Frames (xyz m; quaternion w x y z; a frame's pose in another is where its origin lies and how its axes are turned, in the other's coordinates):
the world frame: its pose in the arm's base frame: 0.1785 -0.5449 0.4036 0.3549 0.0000 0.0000 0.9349
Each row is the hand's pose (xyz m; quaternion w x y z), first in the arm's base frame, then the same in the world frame.
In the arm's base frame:
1: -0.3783 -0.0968 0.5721 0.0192 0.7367 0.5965 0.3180
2: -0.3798 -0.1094 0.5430 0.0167 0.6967 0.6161 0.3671
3: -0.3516 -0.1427 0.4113 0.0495 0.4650 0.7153 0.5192
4: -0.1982 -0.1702 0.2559 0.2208 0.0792 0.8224 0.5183
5: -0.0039 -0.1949 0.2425 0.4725 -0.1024 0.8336 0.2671
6: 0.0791 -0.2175 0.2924 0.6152 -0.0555 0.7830 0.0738
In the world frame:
1: 0.7139 0.0343 0.1685 0.3041 0.8191 -0.4770 0.0949
2: 0.7067 0.0447 0.1394 0.3491 0.8232 -0.4327 0.1147
3: 0.6635 0.0509 0.0077 0.5030 0.8338 -0.1809 0.1380
4: 0.5305 -0.0303 -0.1477 0.5629 0.7970 0.2178 -0.0225
5: 0.3687 -0.1408 -0.1611 0.4174 0.7430 0.3916 -0.3470
6: 0.2916 -0.1790 -0.1112 0.2873 0.7123 0.3298 -0.5489

